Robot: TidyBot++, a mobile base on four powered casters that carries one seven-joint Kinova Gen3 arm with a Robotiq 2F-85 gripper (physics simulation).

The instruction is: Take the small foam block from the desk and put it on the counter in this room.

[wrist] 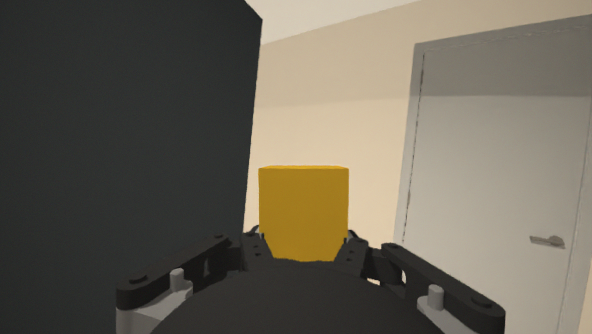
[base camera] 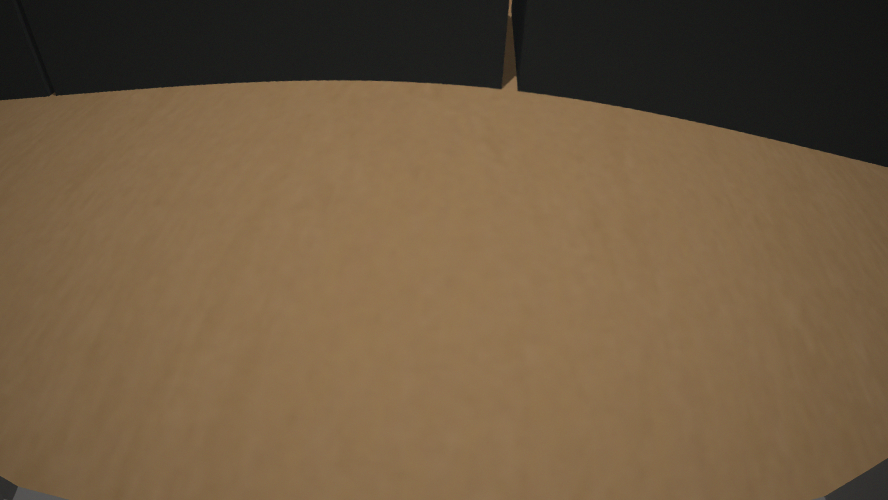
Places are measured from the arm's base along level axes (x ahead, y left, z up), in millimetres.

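Pixels of known places: gripper, between the fingertips: (wrist: 303, 232).
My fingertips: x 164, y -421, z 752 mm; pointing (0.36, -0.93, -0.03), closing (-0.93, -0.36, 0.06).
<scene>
Behind a point stands the place of what it marks.
The small foam block (wrist: 303, 212) @[y -385, x 153, z 779 mm] is yellow and shows upright at the middle of the wrist view. My gripper (wrist: 303, 232) @[y -421, x 164, z 752 mm] is shut on it, one finger at each side of its lower part. The block's lower end is hidden by the gripper body. The gripper does not show in the base camera view. No desk top and no counter top can be made out in either view.
Tall dark panels (base camera: 279, 43) (wrist: 125, 125) stand ahead, with a narrow gap between two of them in the base view. Brown floor (base camera: 434, 279) @[y -8, x 425, z -397 mm] lies before them. A grey door (wrist: 500, 175) @[y -1717, x -557, z 846 mm] and a beige wall (wrist: 330, 130) @[y -1852, x 517, z 1104 mm] show right of the dark panel in the wrist view.
</scene>
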